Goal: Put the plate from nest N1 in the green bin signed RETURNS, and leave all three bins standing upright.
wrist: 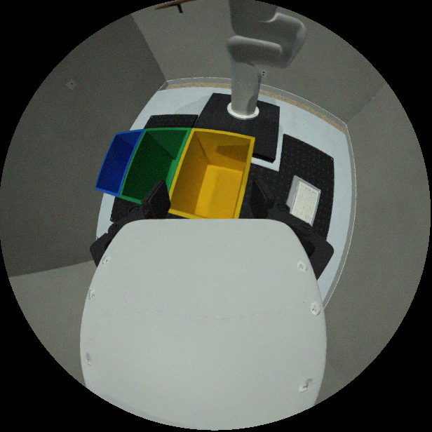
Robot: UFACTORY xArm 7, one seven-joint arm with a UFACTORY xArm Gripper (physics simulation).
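A pale plate (305, 200) lies in a light grey nest (291, 194) on the dark board at the right; no nest label is readable. The green bin (156, 162) stands upright between the blue bin (118, 162) and the yellow bin (227, 150), and both of those also stand upright. No sign shows on the bins from this side. The green bin's floor is dark and partly hidden. My gripper (208, 190) is open with nothing between its fingers. It hangs over the yellow bin, left of the plate and apart from it.
The arm's base column (244, 97) rises behind the bins from a black block (267, 120). The black perforated board (320, 160) carries the nest. A pale table (345, 172) extends past the boards, with grey walls around it. The white gripper body hides the near area.
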